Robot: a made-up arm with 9 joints. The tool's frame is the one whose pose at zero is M. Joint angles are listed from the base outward.
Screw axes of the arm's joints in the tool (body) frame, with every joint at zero. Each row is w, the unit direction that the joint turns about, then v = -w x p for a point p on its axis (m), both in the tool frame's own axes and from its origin. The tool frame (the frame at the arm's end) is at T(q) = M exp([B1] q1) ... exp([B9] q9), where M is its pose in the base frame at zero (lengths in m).
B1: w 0 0 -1 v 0.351 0.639 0
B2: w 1 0 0 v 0 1.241 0.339
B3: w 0 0 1 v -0.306 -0.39 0
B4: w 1 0 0 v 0 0.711 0.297
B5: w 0 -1 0 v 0.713 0 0.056
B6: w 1 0 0 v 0 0.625 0.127
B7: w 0 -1 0 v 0.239 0 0.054
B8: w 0 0 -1 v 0.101 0.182 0
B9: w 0 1 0 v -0.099 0 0.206
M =
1 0 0 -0.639
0 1 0 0.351
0 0 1 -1.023
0 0 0 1
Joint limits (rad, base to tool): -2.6..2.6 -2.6..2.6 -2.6..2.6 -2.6..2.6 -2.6..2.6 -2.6..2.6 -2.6..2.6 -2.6..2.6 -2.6..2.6
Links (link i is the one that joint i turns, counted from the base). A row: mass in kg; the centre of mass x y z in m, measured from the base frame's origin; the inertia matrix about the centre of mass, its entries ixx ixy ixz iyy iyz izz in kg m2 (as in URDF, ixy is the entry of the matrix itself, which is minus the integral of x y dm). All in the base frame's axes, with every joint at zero. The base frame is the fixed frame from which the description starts. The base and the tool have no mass.
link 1: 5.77; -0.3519 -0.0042 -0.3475; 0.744 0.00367 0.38 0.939 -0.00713 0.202
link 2: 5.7; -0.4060 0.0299 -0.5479; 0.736 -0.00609 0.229 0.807 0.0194 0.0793
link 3: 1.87; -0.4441 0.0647 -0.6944; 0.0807 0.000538 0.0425 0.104 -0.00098 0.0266
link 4: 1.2; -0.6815 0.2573 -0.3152; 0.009 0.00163 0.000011 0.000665 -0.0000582 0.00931
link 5: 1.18; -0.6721 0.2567 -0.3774; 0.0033 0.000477 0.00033 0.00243 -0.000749 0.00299
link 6: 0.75; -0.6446 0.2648 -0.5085; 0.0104 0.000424 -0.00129 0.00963 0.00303 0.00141
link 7: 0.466; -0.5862 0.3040 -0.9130; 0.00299 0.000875 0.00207 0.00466 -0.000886 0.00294
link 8: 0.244; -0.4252 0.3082 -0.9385; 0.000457 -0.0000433 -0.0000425 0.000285 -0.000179 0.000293
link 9: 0.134; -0.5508 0.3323 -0.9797; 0.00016 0 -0.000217 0.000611 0 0.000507
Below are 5 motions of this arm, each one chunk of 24 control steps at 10 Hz.
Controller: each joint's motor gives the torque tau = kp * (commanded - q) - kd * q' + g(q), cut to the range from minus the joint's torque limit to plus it. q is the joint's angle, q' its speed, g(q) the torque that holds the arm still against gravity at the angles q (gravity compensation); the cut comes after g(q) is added. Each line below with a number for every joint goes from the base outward.
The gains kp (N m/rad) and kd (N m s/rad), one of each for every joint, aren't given. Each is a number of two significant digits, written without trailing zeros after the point. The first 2 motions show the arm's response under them.
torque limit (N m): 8.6 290 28 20 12 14 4.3 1 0.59
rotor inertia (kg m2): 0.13 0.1 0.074 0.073 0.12 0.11 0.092 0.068 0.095
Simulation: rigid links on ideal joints. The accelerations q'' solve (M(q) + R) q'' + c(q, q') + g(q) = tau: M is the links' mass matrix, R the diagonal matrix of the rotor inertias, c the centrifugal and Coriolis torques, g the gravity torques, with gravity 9.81 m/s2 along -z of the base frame. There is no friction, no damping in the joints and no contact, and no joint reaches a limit. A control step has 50 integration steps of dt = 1/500 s. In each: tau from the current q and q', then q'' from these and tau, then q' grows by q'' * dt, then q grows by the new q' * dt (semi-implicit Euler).
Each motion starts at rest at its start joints. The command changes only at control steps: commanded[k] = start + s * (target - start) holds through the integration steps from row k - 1 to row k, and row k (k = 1, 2, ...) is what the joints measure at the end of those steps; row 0 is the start. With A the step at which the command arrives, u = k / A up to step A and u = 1 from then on. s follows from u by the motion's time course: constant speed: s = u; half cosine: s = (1 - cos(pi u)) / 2; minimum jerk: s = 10 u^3 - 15 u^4 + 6 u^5; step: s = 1 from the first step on.
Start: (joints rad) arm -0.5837 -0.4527 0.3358 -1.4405 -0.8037 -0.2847 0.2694 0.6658 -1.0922
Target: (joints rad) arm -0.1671 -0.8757 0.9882 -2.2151 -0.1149 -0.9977 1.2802 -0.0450 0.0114
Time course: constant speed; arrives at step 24
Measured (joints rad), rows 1 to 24:
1: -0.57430 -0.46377 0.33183 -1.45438 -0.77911 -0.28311 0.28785 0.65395 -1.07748
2: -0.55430 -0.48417 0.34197 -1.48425 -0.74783 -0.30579 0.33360 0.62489 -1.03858
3: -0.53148 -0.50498 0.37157 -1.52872 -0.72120 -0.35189 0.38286 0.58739 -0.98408
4: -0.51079 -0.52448 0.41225 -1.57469 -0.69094 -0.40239 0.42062 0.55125 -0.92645
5: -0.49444 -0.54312 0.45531 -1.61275 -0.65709 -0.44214 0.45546 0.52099 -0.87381
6: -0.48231 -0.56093 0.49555 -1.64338 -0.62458 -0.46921 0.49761 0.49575 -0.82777
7: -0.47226 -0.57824 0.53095 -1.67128 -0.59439 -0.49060 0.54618 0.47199 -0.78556
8: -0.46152 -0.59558 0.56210 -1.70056 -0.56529 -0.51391 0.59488 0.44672 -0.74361
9: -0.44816 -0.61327 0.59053 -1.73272 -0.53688 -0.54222 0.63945 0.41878 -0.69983
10: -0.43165 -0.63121 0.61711 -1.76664 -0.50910 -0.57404 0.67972 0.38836 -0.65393
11: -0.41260 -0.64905 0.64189 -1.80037 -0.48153 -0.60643 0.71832 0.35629 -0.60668
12: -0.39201 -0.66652 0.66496 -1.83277 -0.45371 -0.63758 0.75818 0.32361 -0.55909
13: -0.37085 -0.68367 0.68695 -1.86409 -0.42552 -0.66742 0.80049 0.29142 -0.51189
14: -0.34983 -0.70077 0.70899 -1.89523 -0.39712 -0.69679 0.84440 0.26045 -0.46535
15: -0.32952 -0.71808 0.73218 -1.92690 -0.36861 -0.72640 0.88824 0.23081 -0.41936
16: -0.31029 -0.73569 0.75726 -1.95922 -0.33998 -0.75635 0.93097 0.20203 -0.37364
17: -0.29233 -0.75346 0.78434 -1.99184 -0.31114 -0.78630 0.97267 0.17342 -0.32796
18: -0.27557 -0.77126 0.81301 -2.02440 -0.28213 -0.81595 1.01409 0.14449 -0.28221
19: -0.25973 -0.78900 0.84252 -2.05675 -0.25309 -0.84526 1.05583 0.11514 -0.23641
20: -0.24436 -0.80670 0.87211 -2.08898 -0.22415 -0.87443 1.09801 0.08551 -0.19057
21: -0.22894 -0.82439 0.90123 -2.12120 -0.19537 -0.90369 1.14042 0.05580 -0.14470
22: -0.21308 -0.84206 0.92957 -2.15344 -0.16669 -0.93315 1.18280 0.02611 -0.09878
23: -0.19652 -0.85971 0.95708 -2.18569 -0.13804 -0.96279 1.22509 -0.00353 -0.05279
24: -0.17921 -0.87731 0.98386 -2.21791 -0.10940 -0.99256 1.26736 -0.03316 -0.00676
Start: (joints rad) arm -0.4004 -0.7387 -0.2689 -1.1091 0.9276 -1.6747 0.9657 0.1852 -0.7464
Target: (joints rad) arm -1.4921 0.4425 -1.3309 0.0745 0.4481 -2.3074 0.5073 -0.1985 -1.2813
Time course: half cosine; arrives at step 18
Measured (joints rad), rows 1 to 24:
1: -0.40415 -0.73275 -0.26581 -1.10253 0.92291 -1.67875 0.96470 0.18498 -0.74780
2: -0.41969 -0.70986 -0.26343 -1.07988 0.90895 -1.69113 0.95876 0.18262 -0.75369
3: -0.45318 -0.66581 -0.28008 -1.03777 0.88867 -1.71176 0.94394 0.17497 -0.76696
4: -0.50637 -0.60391 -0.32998 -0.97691 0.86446 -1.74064 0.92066 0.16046 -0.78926
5: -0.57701 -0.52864 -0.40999 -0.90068 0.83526 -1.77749 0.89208 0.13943 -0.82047
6: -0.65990 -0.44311 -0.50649 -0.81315 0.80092 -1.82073 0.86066 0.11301 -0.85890
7: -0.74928 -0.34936 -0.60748 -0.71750 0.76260 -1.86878 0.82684 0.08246 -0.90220
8: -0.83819 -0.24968 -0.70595 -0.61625 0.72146 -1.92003 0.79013 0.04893 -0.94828
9: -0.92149 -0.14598 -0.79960 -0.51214 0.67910 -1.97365 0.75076 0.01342 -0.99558
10: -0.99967 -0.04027 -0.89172 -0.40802 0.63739 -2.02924 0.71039 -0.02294 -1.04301
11: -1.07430 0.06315 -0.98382 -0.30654 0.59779 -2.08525 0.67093 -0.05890 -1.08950
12: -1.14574 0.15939 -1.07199 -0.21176 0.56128 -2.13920 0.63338 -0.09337 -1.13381
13: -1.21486 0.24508 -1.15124 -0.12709 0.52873 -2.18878 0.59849 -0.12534 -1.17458
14: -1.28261 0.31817 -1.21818 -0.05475 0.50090 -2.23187 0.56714 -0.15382 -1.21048
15: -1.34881 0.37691 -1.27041 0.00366 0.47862 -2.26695 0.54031 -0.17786 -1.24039
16: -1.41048 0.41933 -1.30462 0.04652 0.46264 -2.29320 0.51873 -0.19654 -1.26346
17: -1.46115 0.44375 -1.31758 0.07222 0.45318 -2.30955 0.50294 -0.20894 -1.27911
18: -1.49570 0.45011 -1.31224 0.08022 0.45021 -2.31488 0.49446 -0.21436 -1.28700
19: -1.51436 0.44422 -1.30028 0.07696 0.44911 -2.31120 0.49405 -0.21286 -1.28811
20: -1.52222 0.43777 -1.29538 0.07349 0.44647 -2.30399 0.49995 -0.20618 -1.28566
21: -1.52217 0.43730 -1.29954 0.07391 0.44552 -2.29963 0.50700 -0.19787 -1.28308
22: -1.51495 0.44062 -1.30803 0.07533 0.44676 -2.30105 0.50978 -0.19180 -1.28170
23: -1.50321 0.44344 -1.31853 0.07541 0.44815 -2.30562 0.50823 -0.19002 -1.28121
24: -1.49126 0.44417 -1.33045 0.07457 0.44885 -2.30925 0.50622 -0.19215 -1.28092
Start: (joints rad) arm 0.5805 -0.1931 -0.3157 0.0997 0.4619 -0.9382 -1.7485 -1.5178 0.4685
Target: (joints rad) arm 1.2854 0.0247 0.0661 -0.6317 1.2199 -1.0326 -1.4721 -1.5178 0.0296
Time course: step
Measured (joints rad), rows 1 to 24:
1: 0.49866 -0.01687 -0.21800 -0.37318 0.59488 -0.87181 -1.73236 -1.49410 0.40974
2: 0.55262 0.07976 0.03561 -0.70992 0.88473 -1.04104 -1.54903 -1.47747 0.25901
3: 0.70495 0.02027 0.21237 -0.70065 1.35528 -1.08724 -1.34116 -1.48878 0.07587
4: 0.80625 -0.00126 0.23006 -0.69525 1.37952 -0.99615 -1.21628 -1.49600 -0.05843
5: 0.87398 0.01792 0.18291 -0.64769 1.20299 -0.97194 -1.28719 -1.49960 -0.13709
6: 0.96364 0.02408 0.11760 -0.60587 1.15379 -1.00073 -1.48817 -1.50164 -0.18248
7: 1.09132 0.01949 0.07216 -0.61536 1.19583 -1.04142 -1.58501 -1.50752 -0.19596
8: 1.23378 0.02300 0.05448 -0.63605 1.22217 -1.06356 -1.53544 -1.51934 -0.16752
9: 1.34757 0.03446 0.02813 -0.63348 1.22607 -1.06106 -1.46383 -1.53327 -0.09100
10: 1.45213 0.03544 0.01349 -0.62430 1.22358 -1.04438 -1.44954 -1.54100 0.00746
11: 1.54398 0.03226 0.01387 -0.62379 1.21975 -1.03277 -1.46968 -1.53852 0.07330
12: 1.61452 0.03135 0.01998 -0.62582 1.21857 -1.03218 -1.48462 -1.52930 0.08944
13: 1.66198 0.03182 0.02347 -0.62682 1.22031 -1.03474 -1.48469 -1.51929 0.07048
14: 1.68771 0.03192 0.02364 -0.62715 1.22189 -1.03515 -1.47864 -1.51252 0.04124
15: 1.69228 0.03174 0.02298 -0.62709 1.22194 -1.03420 -1.47495 -1.51023 0.02025
16: 1.67557 0.03172 0.02264 -0.62679 1.22135 -1.03364 -1.47529 -1.51161 0.01373
17: 1.63759 0.03186 0.02247 -0.62652 1.22094 -1.03390 -1.47717 -1.51490 0.01825
18: 1.57843 0.03200 0.02222 -0.62641 1.22071 -1.03482 -1.47834 -1.51842 0.02671
19: 1.49811 0.03217 0.02189 -0.62637 1.22041 -1.03624 -1.47856 -1.52113 0.03335
20: 1.39711 0.03222 0.02201 -0.62613 1.21990 -1.03806 -1.47862 -1.52275 0.03581
21: 1.30602 0.02436 0.04802 -0.62693 1.21628 -1.03973 -1.47976 -1.52344 0.03407
22: 1.24165 0.01500 0.09546 -0.63736 1.21259 -1.03942 -1.47703 -1.52337 0.02973
23: 1.18348 0.01522 0.12292 -0.64270 1.21749 -1.03773 -1.46644 -1.52310 0.02651
24: 1.13637 0.01795 0.12470 -0.63956 1.22242 -1.03133 -1.45786 -1.52160 0.02577

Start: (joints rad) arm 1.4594 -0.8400 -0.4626 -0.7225 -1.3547 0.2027 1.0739 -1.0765 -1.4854
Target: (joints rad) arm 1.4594 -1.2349 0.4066 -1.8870 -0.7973 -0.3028 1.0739 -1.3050 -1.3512
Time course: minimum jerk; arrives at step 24
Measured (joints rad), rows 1 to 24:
1: 1.45949 -0.84014 -0.46280 -0.72304 -1.35450 0.20256 1.07390 -1.07655 -1.48540
2: 1.46015 -0.84118 -0.46395 -0.72678 -1.35294 0.20152 1.07395 -1.07695 -1.48538
3: 1.46194 -0.84441 -0.46563 -0.73690 -1.34817 0.19847 1.07411 -1.07827 -1.48511
4: 1.46495 -0.85090 -0.46523 -0.75611 -1.33874 0.19230 1.07449 -1.08115 -1.48423
5: 1.46868 -0.86126 -0.45859 -0.78643 -1.32385 0.18174 1.07490 -1.08610 -1.48229
6: 1.47236 -0.87582 -0.44150 -0.82915 -1.30309 0.16564 1.07475 -1.09356 -1.47884
7: 1.47523 -0.89467 -0.41074 -0.88467 -1.27639 0.14338 1.07329 -1.10388 -1.47353
8: 1.47676 -0.91765 -0.36479 -0.95243 -1.24406 0.11505 1.07005 -1.11722 -1.46621
9: 1.47671 -0.94435 -0.30405 -1.03101 -1.20669 0.08140 1.06511 -1.13341 -1.45699
10: 1.47511 -0.97410 -0.23065 -1.11817 -1.16509 0.04369 1.05921 -1.15186 -1.44626
11: 1.47205 -1.00598 -0.14799 -1.21116 -1.12033 0.00340 1.05351 -1.17154 -1.43459
12: 1.46772 -1.03895 -0.06015 -1.30687 -1.07373 -0.03802 1.04919 -1.19123 -1.42260
13: 1.46235 -1.07183 0.02862 -1.40217 -1.02679 -0.07928 1.04701 -1.20984 -1.41084
14: 1.45630 -1.10348 0.11427 -1.49409 -0.98112 -0.11927 1.04713 -1.22672 -1.39967
15: 1.45008 -1.13290 0.19323 -1.57994 -0.93832 -0.15704 1.04919 -1.24169 -1.38931
16: 1.44435 -1.15929 0.26267 -1.65750 -0.89984 -0.19170 1.05248 -1.25499 -1.37987
17: 1.43979 -1.18209 0.32072 -1.72503 -0.86683 -0.22253 1.05622 -1.26699 -1.37144
18: 1.43703 -1.20097 0.36648 -1.78132 -0.84001 -0.24888 1.05975 -1.27801 -1.36411
19: 1.43646 -1.21576 0.40001 -1.82572 -0.81960 -0.27030 1.06268 -1.28807 -1.35802
20: 1.43811 -1.22649 0.42205 -1.85813 -0.80543 -0.28651 1.06488 -1.29686 -1.35331
21: 1.44167 -1.23333 0.43382 -1.87906 -0.79694 -0.29750 1.06649 -1.30388 -1.35008
22: 1.44649 -1.23670 0.43676 -1.88978 -0.79329 -0.30363 1.06776 -1.30860 -1.34833
23: 1.45182 -1.23731 0.43251 -1.89244 -0.79330 -0.30565 1.06903 -1.31075 -1.34797
24: 1.45690 -1.23623 0.42293 -1.89020 -0.79541 -0.30485 1.07062 -1.31044 -1.34872

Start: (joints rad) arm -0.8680 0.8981 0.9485 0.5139 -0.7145 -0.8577 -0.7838 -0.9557 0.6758
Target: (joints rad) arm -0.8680 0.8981 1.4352 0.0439 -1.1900 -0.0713 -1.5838 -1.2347 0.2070
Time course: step
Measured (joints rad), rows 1 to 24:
1: -0.87520 0.91624 1.06094 0.12036 -0.81766 -0.40461 -0.82325 -1.01374 0.66092
2: -0.85345 0.92381 1.26190 -0.03394 -1.13903 0.00965 -1.04361 -1.10588 0.58641
3: -0.82412 0.89531 1.39770 0.07142 -1.30342 0.06133 -1.48380 -1.17563 0.43554
4: -0.82622 0.87069 1.48442 0.09330 -1.32016 -0.03748 -1.77409 -1.23257 0.23698
5: -0.85946 0.87689 1.55798 0.06370 -1.24888 -0.11161 -1.76730 -1.27675 0.07855
6: -0.89272 0.89518 1.60004 0.03591 -1.17750 -0.13929 -1.61937 -1.30046 -0.01708
7: -0.90728 0.90552 1.59900 0.02411 -1.14809 -0.14397 -1.51094 -1.30573 -0.04308
8: -0.90126 0.90354 1.56171 0.02912 -1.16056 -0.12987 -1.49763 -1.29650 0.00100
9: -0.88533 0.89629 1.50532 0.04195 -1.19469 -0.09898 -1.54413 -1.27490 0.10486
10: -0.87173 0.89223 1.44574 0.05217 -1.21595 -0.06555 -1.59699 -1.24569 0.20843
11: -0.86517 0.89436 1.39460 0.05318 -1.20866 -0.04368 -1.61946 -1.21751 0.26153
12: -0.86296 0.89960 1.36027 0.04786 -1.18775 -0.03649 -1.60676 -1.19829 0.26325
13: -0.86100 0.90322 1.34714 0.04342 -1.17460 -0.03856 -1.58119 -1.19170 0.23798
14: -0.85836 0.90316 1.35476 0.04253 -1.17588 -0.04433 -1.56709 -1.19667 0.21059
15: -0.85694 0.90071 1.37816 0.04355 -1.18485 -0.05215 -1.57063 -1.20896 0.19444
16: -0.85857 0.89814 1.40961 0.04449 -1.19261 -0.06222 -1.58186 -1.22367 0.19126
17: -0.86311 0.89673 1.44091 0.04440 -1.19527 -0.07353 -1.58917 -1.23705 0.19634
18: -0.86870 0.89644 1.46538 0.04348 -1.19402 -0.08341 -1.58891 -1.24699 0.20379
19: -0.87318 0.89666 1.47908 0.04257 -1.19187 -0.08927 -1.58465 -1.25260 0.20946
20: -0.87526 0.89694 1.48106 0.04235 -1.19081 -0.08998 -1.58127 -1.25380 0.21175
21: -0.87493 0.89714 1.47301 0.04286 -1.19095 -0.08614 -1.58085 -1.25109 0.21108
22: -0.87298 0.89738 1.45840 0.04367 -1.19128 -0.07958 -1.58251 -1.24554 0.20890
23: -0.87042 0.89779 1.44145 0.04432 -1.19094 -0.07244 -1.58429 -1.23862 0.20670
24: -0.86800 0.89833 1.42613 0.04460 -1.18991 -0.06650 -1.58496 -1.23194 0.20546

